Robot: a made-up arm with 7 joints. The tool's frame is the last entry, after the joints.
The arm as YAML. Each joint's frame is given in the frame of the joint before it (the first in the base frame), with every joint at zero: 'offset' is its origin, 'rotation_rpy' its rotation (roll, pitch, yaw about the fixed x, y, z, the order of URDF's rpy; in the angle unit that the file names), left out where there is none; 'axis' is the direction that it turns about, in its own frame. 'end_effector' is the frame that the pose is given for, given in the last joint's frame.
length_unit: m
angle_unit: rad
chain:
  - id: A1
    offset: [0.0, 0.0, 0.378]
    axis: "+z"
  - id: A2
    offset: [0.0, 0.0, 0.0]
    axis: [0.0, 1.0, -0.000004]
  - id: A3
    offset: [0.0, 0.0, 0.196]
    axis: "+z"
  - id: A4
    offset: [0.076, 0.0, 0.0]
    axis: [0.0, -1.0, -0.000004]
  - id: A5
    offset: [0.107, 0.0, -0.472]
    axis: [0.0, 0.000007, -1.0]
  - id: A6
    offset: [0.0, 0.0, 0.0]
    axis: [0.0, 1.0, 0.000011]
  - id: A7
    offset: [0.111, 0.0, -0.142]
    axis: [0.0, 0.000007, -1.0]
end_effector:
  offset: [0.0, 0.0, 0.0]
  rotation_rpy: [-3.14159, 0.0, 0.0]
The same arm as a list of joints. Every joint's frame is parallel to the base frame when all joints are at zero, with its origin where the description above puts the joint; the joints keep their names.
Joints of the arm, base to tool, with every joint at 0 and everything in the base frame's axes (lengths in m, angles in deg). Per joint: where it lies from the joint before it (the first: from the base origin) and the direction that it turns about. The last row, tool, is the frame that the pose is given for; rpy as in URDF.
A1: offset 0 0 0.378 axis +z
A2: offset 0 0 0 axis +y
A3: offset 0 0 0.196 axis +z
A4: offset 0.076 0 0 axis -y
A5: offset 0.107 0 -0.472 axis -z
A6: offset 0 0 0 axis +y
A7: offset 0.111 0 -0.142 axis -z
tool: offset 0 0 0 rpy -180 0 0

